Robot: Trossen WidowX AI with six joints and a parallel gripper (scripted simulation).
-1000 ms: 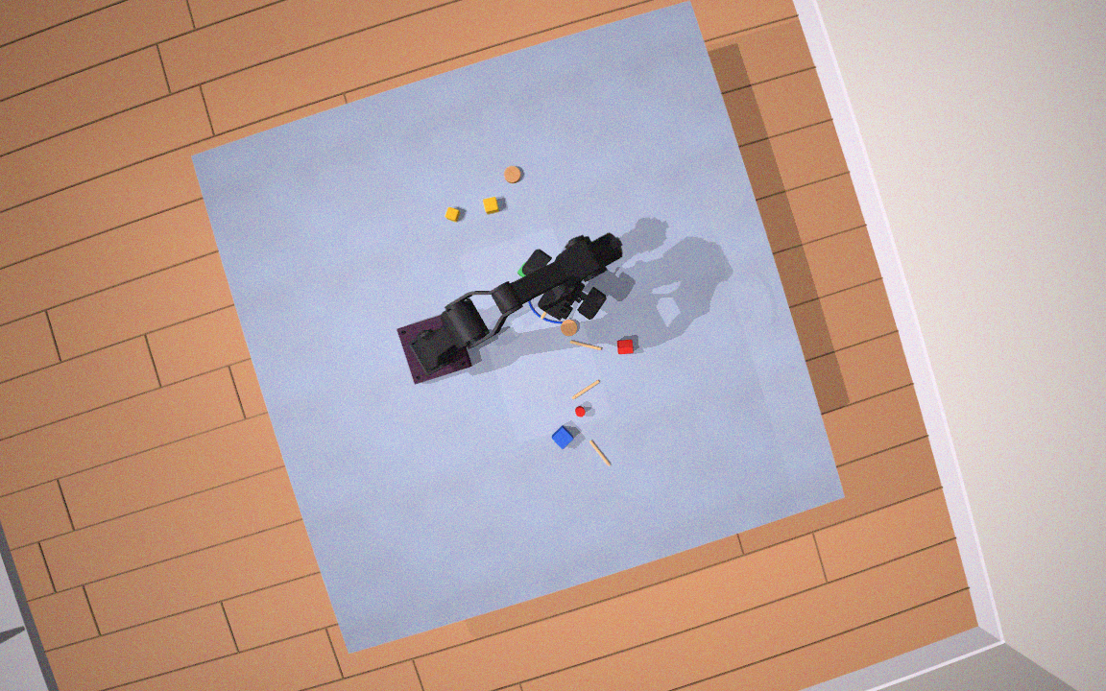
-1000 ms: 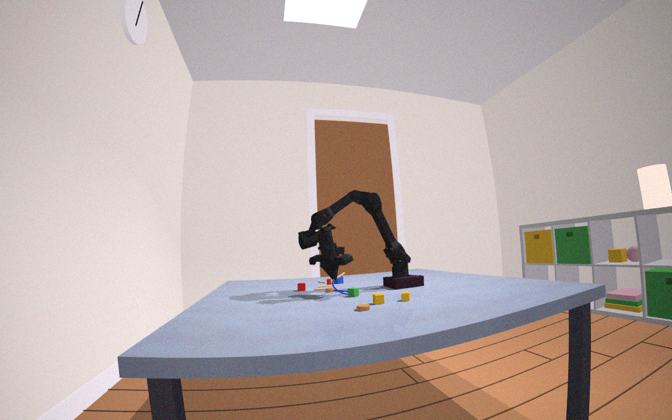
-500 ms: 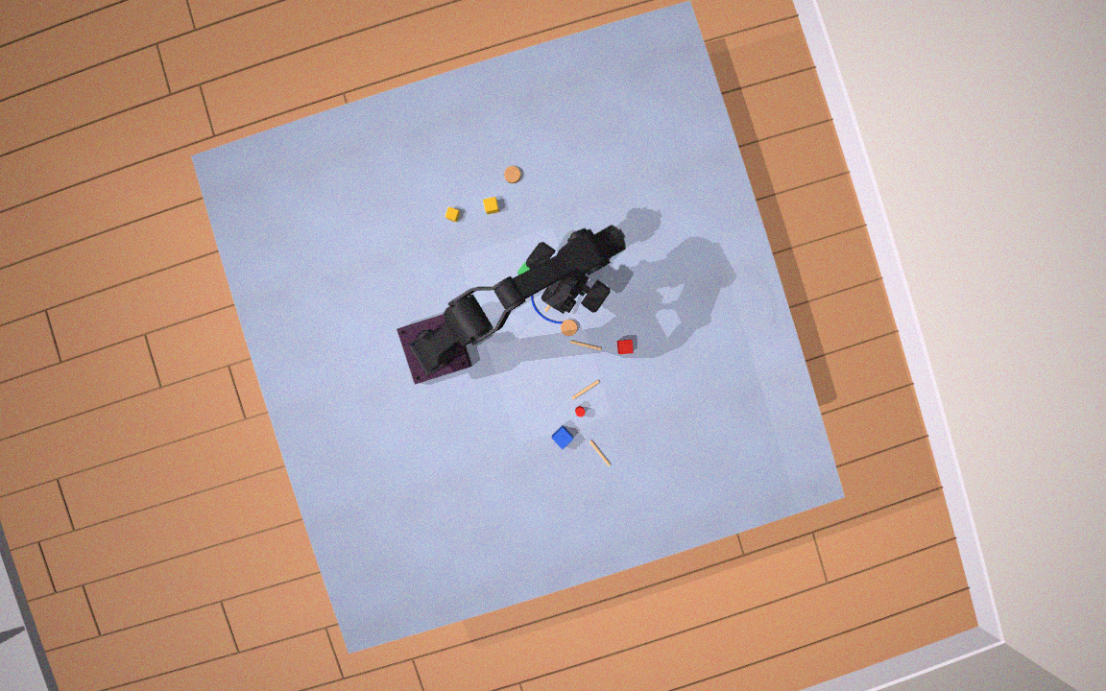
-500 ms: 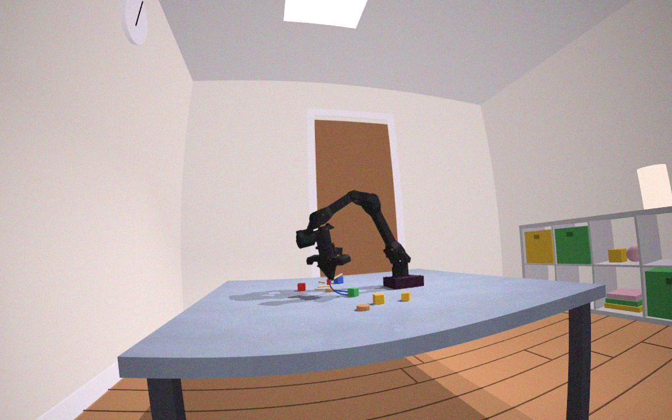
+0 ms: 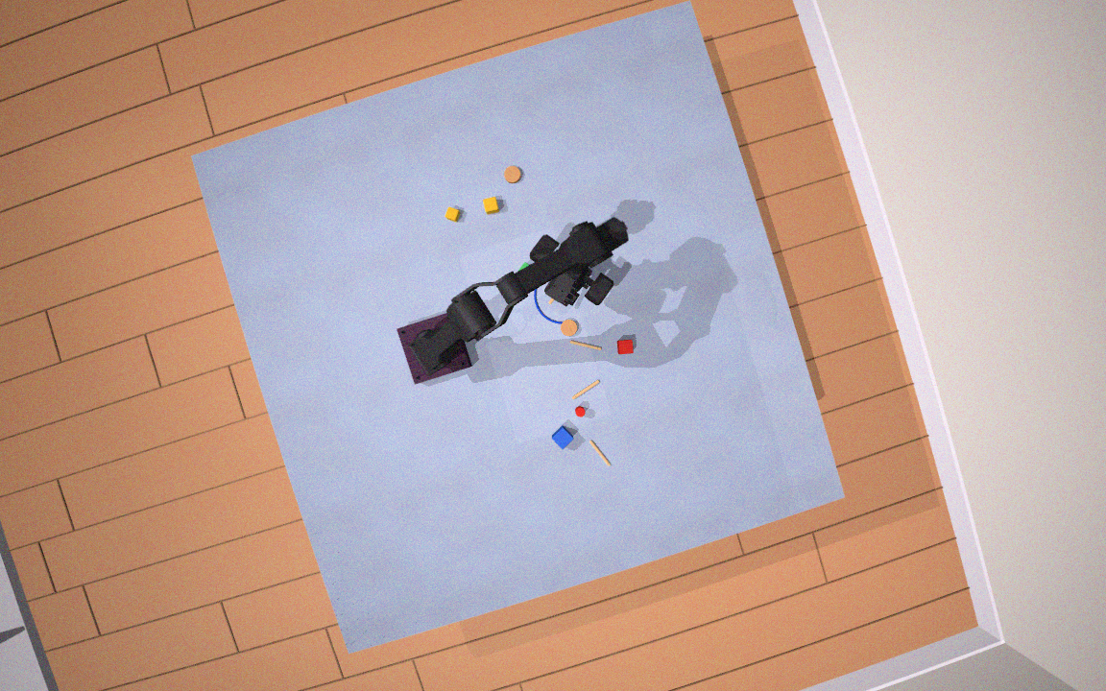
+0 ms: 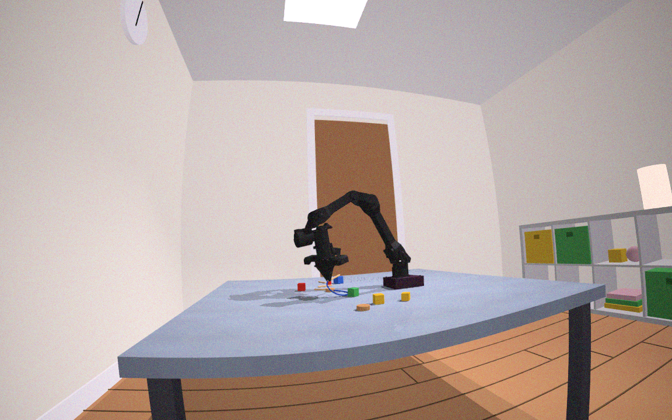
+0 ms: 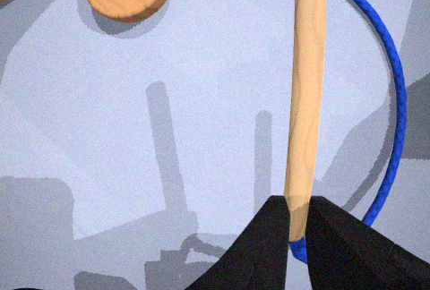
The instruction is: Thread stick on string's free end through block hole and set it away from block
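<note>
The green block lies 8 cm behind my gripper tip, 5 cm to the left of it and 4 cm below it. From my gripper tip the other things lie so: red cube: 9 cm ahead, 19 cm to the right, 4 cm below; then thin wooden stick: 1 cm behind, 1 cm to the right, 1 cm above; then round wooden button: 3 cm behind, 10 cm to the right, 5 cm below.
</note>
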